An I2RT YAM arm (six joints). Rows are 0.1 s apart.
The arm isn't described. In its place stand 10 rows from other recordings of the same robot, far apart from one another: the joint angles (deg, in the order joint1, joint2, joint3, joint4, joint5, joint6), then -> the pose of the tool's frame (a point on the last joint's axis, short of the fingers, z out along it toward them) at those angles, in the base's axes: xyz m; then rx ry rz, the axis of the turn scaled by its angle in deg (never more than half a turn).
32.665, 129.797, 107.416, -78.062, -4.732, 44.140 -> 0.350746 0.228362 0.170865 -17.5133 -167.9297 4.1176
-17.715, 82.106, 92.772, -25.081, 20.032, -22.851 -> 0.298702 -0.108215 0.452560 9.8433 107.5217 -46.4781
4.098, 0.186, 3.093, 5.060, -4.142, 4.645 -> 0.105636 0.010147 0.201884 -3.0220 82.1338 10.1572
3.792, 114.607, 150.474, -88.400, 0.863, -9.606 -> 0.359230 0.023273 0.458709 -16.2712 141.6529 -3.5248
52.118, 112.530, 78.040, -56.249, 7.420, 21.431 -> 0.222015 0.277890 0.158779 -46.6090 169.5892 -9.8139
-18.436, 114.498, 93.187, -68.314, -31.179, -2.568 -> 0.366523 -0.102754 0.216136 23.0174 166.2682 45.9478
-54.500, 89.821, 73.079, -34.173, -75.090, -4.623 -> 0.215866 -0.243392 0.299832 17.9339 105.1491 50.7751
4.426, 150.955, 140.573, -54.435, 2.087, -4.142 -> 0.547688 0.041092 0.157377 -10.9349 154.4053 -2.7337
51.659, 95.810, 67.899, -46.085, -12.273, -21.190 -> 0.193382 0.256704 0.209912 -100.7084 132.2446 23.3810
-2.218, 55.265, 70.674, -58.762, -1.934, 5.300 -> 0.169426 -0.005359 0.378172 7.7754 133.1490 3.7968
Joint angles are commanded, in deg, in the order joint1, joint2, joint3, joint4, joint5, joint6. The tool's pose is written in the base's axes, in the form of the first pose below.
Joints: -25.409 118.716 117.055 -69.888 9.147 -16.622
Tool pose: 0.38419 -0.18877 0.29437 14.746 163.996 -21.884
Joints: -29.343 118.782 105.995 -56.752 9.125 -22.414
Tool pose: 0.37858 -0.21930 0.24691 12.250 163.320 -24.657
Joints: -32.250 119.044 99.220 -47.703 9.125 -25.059
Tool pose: 0.36971 -0.23995 0.21680 12.761 162.003 -26.857
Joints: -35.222 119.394 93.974 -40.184 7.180 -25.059
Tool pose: 0.35832 -0.25842 0.19298 16.377 159.607 -26.118
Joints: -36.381 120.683 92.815 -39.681 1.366 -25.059
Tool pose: 0.35470 -0.26238 0.17778 16.203 159.610 -17.910
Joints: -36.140 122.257 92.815 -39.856 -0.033 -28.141
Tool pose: 0.35736 -0.26095 0.16606 11.271 161.329 -15.675
